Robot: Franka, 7 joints.
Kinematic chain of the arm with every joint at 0, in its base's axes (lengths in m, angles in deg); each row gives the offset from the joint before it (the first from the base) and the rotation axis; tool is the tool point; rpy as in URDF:
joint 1: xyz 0 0 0.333 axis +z
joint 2: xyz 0 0 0 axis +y
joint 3: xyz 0 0 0.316 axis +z
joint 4: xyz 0.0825 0 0 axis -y
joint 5: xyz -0.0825 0 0.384 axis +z
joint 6: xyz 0 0 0 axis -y
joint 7: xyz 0.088 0 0 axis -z
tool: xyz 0 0 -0.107 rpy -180 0 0
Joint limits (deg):
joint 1: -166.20..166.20
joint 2: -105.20..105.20
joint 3: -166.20..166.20
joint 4: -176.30..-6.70
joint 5: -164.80..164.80
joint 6: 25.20..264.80
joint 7: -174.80..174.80
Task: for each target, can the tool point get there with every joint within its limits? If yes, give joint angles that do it. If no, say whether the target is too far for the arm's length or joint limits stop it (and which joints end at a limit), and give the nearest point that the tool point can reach.
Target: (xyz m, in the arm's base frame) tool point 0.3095 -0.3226 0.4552
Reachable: yes | joints 19.10 -44.88 -64.11 -140.41 42.54 128.61 -15.95
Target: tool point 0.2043 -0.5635 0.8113
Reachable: yes | joints 120.31 -63.55 -8.35 -24.53 104.63 63.02 -3.28
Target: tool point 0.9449 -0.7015 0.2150
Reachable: no: too far | nearest point 0.6854 -0.5088 0.2474 | short by 0.325 m
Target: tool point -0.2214 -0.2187 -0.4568
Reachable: no: joint limits stop it (at a limit: joint 2) | nearest point -0.2183 -0.2157 -0.3602 | short by 0.097 m
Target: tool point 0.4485 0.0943 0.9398
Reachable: yes | joints 0.79 48.47 117.61 -34.09 -44.73 228.77 124.81
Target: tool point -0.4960 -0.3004 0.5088
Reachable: yes | joints -42.81 -47.24 -76.35 -108.33 96.09 194.57 -141.53
